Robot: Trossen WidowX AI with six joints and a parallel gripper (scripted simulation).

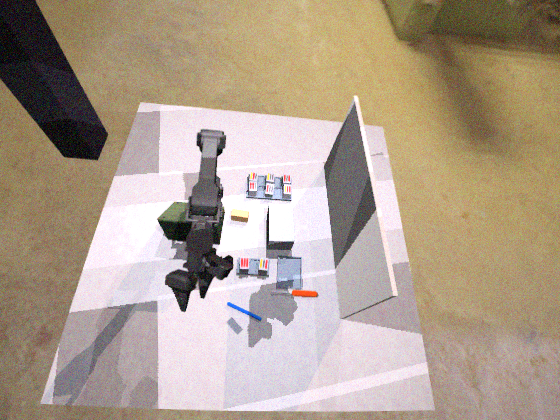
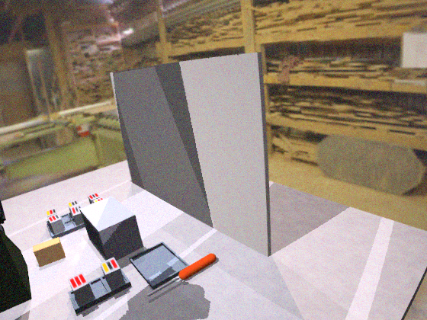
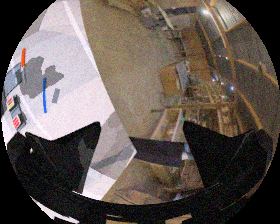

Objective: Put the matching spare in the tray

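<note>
The spare is 34 cm below my gripper tip, 21 cm to the left of it and 12 cm ahead of it. The rest, counted from my gripper tip: holder: 37 cm below, 21 cm to the left, 15 cm ahead; then blue pen: 37 cm below, 13 cm ahead, 4 cm to the left; then blue-grey tray: 37 cm below, 29 cm ahead, 20 cm to the left.
</note>
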